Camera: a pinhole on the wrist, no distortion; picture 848 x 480 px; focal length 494.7 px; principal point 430.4 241.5 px. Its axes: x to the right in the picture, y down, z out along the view. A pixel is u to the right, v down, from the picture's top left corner.
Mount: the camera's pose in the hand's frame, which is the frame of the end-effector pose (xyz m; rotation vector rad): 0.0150 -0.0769 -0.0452 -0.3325 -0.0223 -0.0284
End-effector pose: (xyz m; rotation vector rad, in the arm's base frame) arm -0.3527 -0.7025 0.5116 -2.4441 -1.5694 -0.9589
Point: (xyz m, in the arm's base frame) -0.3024 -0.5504 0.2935
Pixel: 447 56
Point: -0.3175 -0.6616 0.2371
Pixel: 234 97
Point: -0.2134 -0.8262 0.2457
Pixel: 100 362
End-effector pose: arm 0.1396 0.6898 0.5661 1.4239 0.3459 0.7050
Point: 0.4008 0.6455 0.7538
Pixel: 733 409
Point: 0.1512 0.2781 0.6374
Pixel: 137 248
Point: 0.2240 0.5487 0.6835
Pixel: 400 406
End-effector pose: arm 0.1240 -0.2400 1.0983 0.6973 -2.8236 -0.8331
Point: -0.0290 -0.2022 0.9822
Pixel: 676 324
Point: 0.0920 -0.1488 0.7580
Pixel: 414 32
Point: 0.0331 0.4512 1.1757
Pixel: outside the picture
